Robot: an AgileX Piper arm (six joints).
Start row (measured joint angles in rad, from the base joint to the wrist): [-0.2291 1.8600 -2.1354 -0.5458 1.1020 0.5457]
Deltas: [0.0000 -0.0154 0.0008 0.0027 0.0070 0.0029]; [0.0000 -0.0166 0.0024 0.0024 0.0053 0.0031]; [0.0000 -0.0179 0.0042 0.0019 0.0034 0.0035]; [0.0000 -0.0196 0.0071 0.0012 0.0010 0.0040]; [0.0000 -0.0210 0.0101 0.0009 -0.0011 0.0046]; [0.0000 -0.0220 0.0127 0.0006 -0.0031 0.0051]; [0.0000 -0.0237 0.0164 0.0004 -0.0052 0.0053]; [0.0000 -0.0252 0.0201 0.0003 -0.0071 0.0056]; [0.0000 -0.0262 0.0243 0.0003 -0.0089 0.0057]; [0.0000 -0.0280 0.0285 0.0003 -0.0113 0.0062]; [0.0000 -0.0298 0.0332 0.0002 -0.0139 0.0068]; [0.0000 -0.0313 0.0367 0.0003 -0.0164 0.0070]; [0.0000 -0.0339 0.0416 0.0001 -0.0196 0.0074]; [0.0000 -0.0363 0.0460 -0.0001 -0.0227 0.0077]
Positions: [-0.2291 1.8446 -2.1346 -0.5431 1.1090 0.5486]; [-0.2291 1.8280 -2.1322 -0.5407 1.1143 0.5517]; [-0.2291 1.8101 -2.1280 -0.5388 1.1177 0.5552]; [-0.2291 1.7905 -2.1209 -0.5376 1.1187 0.5592]; [-0.2291 1.7695 -2.1108 -0.5367 1.1176 0.5638]; [-0.2291 1.7475 -2.0981 -0.5361 1.1145 0.5689]; [-0.2291 1.7238 -2.0817 -0.5357 1.1093 0.5742]; [-0.2291 1.6986 -2.0616 -0.5354 1.1022 0.5798]; [-0.2291 1.6724 -2.0373 -0.5351 1.0933 0.5855]; [-0.2291 1.6444 -2.0088 -0.5348 1.0820 0.5917]; [-0.2291 1.6146 -1.9756 -0.5346 1.0681 0.5985]; [-0.2291 1.5833 -1.9389 -0.5343 1.0517 0.6055]; [-0.2291 1.5494 -1.8973 -0.5342 1.0321 0.6129]; [-0.2291 1.5131 -1.8513 -0.5343 1.0094 0.6206]
